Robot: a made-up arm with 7 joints. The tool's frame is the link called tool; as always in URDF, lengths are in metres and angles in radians. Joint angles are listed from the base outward.
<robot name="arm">
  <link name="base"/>
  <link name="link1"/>
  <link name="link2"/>
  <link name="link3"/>
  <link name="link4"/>
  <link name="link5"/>
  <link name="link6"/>
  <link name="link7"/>
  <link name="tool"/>
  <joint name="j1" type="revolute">
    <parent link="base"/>
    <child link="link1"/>
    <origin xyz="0 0 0.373"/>
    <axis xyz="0 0 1"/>
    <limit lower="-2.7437" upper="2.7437"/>
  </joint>
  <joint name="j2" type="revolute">
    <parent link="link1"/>
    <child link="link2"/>
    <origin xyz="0 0 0"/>
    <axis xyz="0 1 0"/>
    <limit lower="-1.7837" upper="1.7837"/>
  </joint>
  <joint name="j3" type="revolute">
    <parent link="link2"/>
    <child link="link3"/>
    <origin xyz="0 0 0.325"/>
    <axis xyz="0 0 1"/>
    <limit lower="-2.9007" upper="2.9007"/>
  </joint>
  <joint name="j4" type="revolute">
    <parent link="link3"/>
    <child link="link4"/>
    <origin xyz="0.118 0 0"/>
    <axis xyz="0 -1 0"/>
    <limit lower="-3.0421" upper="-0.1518"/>
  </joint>
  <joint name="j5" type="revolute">
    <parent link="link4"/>
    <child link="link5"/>
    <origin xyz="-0.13 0 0.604"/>
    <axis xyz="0 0 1"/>
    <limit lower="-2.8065" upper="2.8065"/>
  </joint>
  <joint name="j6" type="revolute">
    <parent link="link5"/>
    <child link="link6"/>
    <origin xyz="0 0 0"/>
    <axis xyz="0 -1 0"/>
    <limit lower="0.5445" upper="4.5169"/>
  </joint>
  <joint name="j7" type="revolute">
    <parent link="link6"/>
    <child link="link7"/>
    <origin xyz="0.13 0 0"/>
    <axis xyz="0 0 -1"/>
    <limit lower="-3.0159" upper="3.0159"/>
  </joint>
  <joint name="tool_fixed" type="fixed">
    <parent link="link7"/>
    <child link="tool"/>
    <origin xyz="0 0 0" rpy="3.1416 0 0"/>
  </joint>
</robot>
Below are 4 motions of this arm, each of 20 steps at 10 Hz.
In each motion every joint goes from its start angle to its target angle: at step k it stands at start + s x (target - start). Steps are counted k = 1, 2, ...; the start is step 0. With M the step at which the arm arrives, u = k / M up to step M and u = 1 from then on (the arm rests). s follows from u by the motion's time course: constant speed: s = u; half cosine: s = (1 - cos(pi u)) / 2; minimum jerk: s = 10 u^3 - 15 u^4 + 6 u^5.
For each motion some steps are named. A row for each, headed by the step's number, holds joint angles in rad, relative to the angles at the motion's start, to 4 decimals.
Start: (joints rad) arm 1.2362 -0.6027 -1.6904 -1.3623 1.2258 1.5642 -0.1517
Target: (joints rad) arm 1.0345 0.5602 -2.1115 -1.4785 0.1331 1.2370 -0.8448
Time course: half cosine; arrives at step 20
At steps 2, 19, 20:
2: -0.0049 0.0285 -0.0103 -0.0028 -0.0267 -0.0080 -0.0170
19: -0.2005 1.1557 -0.4185 -0.1155 -1.0860 -0.3252 -0.6888
20: -0.2017 1.1629 -0.4211 -0.1162 -1.0927 -0.3272 -0.6931

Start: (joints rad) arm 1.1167 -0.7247 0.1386 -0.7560 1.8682 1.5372 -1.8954
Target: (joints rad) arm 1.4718 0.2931 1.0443 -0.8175 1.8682 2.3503 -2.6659
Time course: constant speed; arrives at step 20
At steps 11, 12, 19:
11: 0.1953 0.5598 0.4981 -0.0338 0.0000 0.4472 -0.4238
12: 0.2131 0.6107 0.5434 -0.0369 0.0000 0.4879 -0.4623
19: 0.3373 0.9669 0.8604 -0.0584 0.0000 0.7724 -0.7320

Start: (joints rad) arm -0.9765 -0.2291 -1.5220 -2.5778 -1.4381 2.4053 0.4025
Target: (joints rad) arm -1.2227 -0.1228 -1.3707 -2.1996 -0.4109 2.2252 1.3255
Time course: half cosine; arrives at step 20
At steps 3, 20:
3: -0.0134 0.0058 0.0082 0.0206 0.0560 -0.0098 0.0503
20: -0.2462 0.1063 0.1513 0.3782 1.0272 -0.1801 0.9230

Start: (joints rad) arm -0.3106 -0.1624 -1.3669 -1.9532 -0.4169 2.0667 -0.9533
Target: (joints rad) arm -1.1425 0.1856 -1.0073 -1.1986 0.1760 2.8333 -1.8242
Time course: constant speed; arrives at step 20
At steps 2, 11, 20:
2: -0.0832 0.0348 0.0360 0.0755 0.0593 0.0767 -0.0871
11: -0.4575 0.1914 0.1978 0.4150 0.3261 0.4216 -0.4790
20: -0.8319 0.3480 0.3596 0.7546 0.5929 0.7666 -0.8709

